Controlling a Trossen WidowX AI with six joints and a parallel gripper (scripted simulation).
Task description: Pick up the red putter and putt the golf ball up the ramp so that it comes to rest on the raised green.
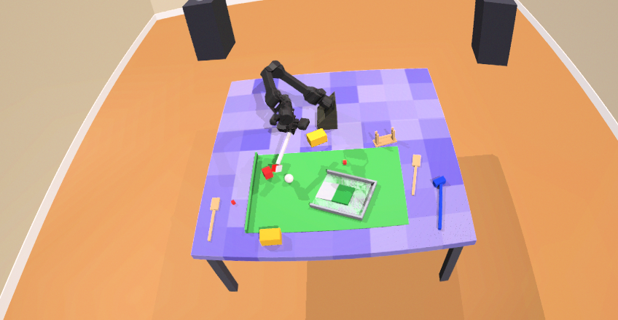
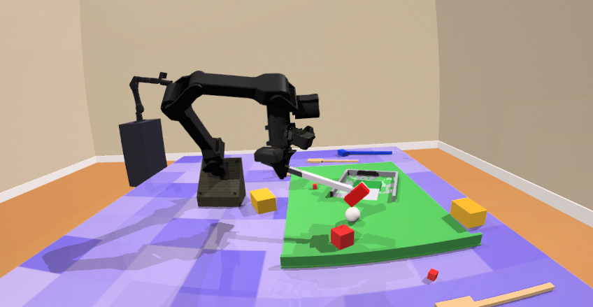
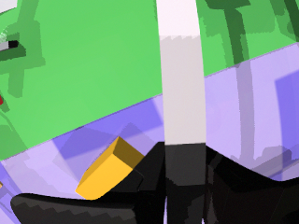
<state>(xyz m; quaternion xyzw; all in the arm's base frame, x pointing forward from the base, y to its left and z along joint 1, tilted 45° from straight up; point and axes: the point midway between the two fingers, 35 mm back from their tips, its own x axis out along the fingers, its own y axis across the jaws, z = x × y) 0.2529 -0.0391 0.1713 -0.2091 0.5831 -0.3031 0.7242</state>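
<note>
Now: the red putter 9 cm ahead of my gripper tip and 1 cm to the right of it. Round my gripper tip: white golf ball: 19 cm ahead, 11 cm below; then green mat: 22 cm ahead, 18 cm to the left, 13 cm below; then red cube: 16 cm ahead, 11 cm to the right, 11 cm below.
</note>
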